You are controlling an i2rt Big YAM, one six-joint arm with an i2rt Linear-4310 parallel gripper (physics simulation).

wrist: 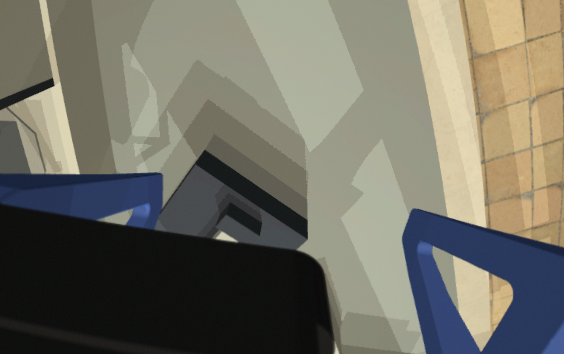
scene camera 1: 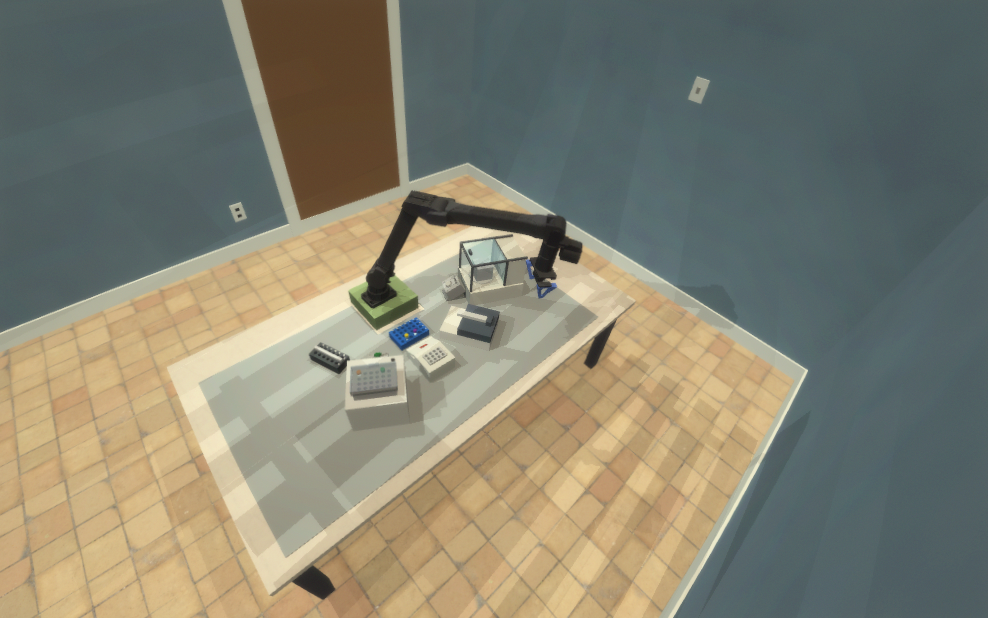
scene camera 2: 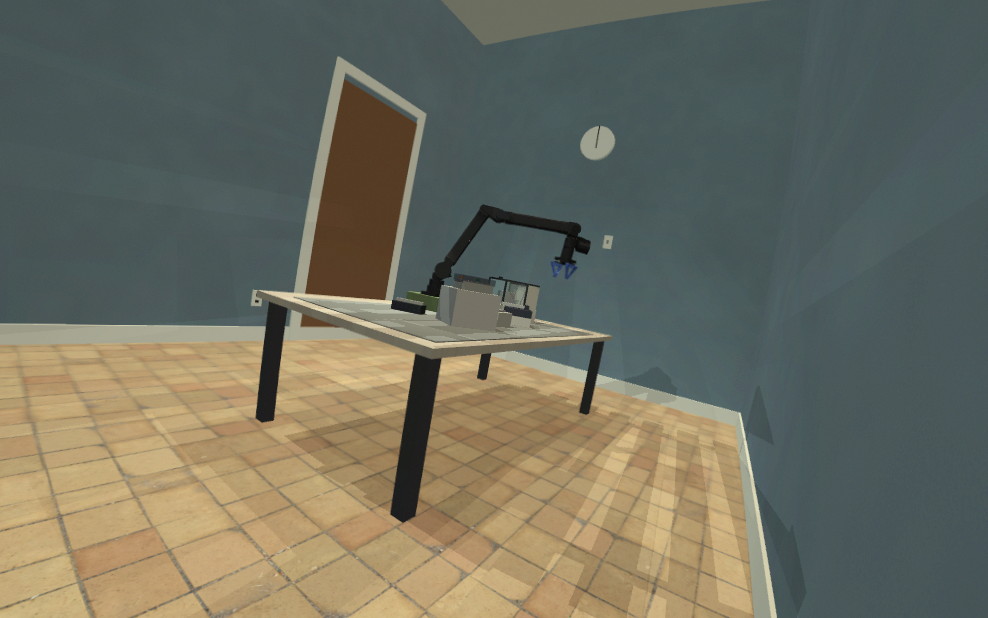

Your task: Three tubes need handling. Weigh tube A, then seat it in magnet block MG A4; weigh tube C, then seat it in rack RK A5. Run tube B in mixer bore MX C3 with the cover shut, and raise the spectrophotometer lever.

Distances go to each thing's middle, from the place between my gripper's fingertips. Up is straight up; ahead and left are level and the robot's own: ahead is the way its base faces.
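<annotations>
Glass-box balance (scene camera 1: 491, 269): from my hand, 160 mm below, 300 mm behind, 100 mm to the left. Dark grey and cream device (scene camera 1: 475, 326): my gripper 220 mm above it, 170 mm past it, 150 mm to the left of it.
</annotations>
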